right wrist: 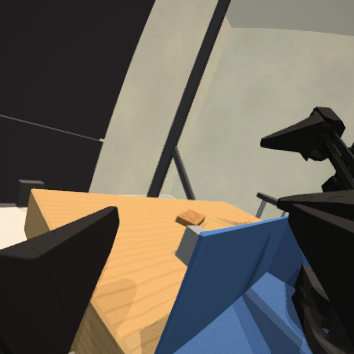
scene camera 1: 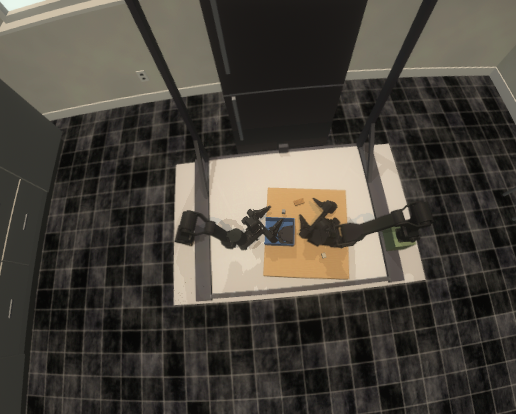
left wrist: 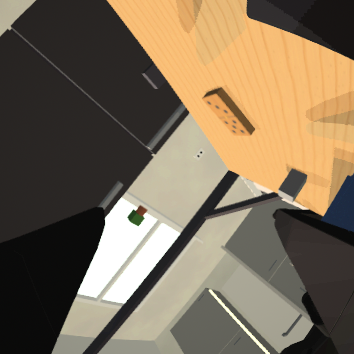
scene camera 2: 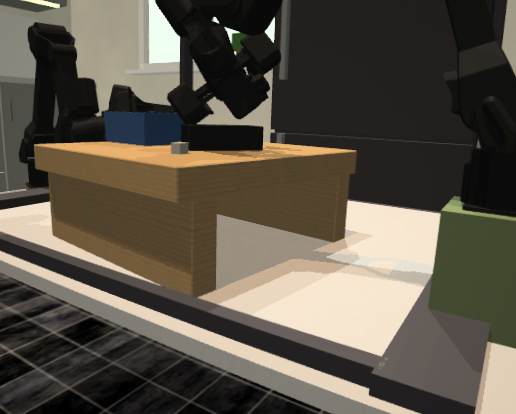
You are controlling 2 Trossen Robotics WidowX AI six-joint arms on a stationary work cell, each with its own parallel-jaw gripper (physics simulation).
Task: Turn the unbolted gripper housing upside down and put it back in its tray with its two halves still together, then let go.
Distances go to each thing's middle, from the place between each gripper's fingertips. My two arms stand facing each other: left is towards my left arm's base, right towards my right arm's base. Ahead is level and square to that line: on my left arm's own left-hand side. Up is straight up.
Right now the blue tray (scene camera 2: 137, 128) is 10 cm ahead of my left hand, 11 cm to the right of it and 6 cm below it. The rest, counted from my left hand: black block (scene camera 2: 201, 137) (9 cm ahead, 6 cm to the left, 7 cm below); green block (scene camera 2: 466, 281) (9 cm ahead, 46 cm to the left, 18 cm below).
Now: the blue tray 80 mm ahead of my right hand, 20 mm below it and 10 mm to the left of it. From my right hand the other things lie so: black block (180 mm to the left, 80 mm ahead, 30 mm below); then green block (580 mm to the left, 140 mm below, 80 mm ahead).
